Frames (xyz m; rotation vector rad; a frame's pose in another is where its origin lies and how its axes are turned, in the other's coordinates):
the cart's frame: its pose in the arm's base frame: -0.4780 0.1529 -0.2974 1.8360 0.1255 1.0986
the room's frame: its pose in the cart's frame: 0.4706 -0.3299 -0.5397 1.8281 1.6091 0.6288
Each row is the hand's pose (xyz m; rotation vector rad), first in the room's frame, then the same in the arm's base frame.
Working: the room's frame: its pose in the arm's base frame: -0.4758 0.9327 -0.1811 -0.7246 -1.0578 -1.6240

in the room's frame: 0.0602 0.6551 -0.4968 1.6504 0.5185 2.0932
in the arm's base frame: 0.1526 0.3996 -0.1574 0.0723 -0.3579 0.9328
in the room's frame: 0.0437 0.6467 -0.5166 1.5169 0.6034 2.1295
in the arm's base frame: 0.1503 0.3896 -0.1825 0.0434 -0.2623 0.8644
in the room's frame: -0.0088 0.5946 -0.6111 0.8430 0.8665 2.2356
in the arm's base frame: 0.1203 0.3315 -0.2831 -0.1555 0.1536 0.5503
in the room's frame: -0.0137 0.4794 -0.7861 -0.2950 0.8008 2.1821
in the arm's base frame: 0.0193 0.1866 -0.3959 -0.7103 0.6804 0.0632
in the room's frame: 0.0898 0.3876 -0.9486 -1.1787 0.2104 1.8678
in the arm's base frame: -0.0920 0.0047 -0.4039 -1.4909 0.9058 -0.3433
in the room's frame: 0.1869 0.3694 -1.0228 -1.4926 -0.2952 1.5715
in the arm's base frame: -0.1350 -0.1018 -0.3581 -2.0192 0.8434 -0.5341
